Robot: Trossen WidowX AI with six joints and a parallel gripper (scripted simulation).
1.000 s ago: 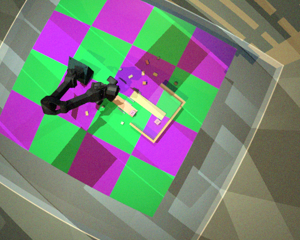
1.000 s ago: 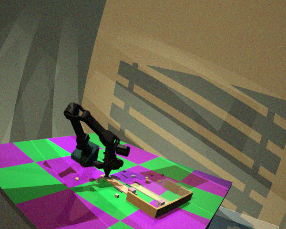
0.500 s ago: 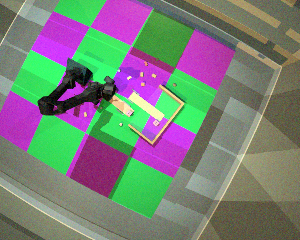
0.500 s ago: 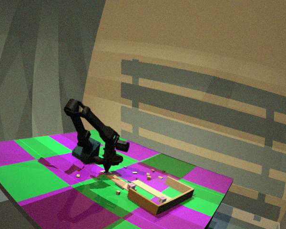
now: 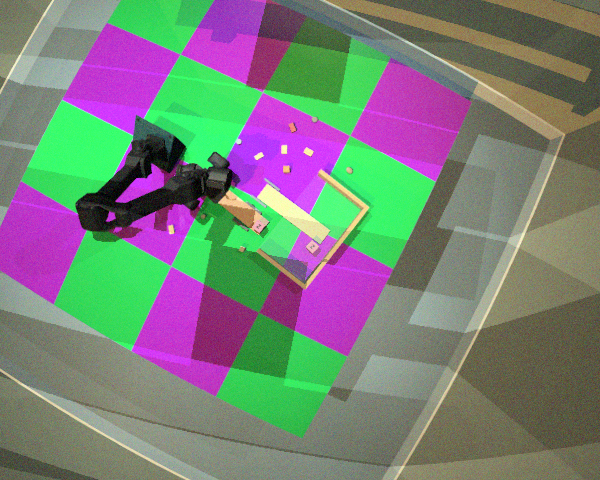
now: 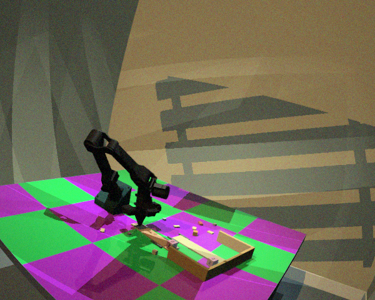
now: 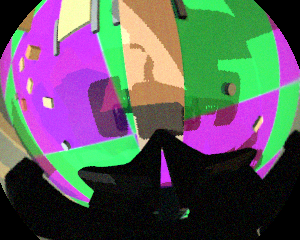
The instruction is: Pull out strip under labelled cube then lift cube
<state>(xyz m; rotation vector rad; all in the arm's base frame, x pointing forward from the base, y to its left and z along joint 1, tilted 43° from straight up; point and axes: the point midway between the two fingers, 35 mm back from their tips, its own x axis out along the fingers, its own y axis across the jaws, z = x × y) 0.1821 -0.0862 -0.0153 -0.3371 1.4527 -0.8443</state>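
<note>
The peach strip lies 90 mm ahead of my gripper tip and 30 mm to the right of it. Round my gripper tip: pale cube (170 mm ahead, 150 mm to the right).
</note>
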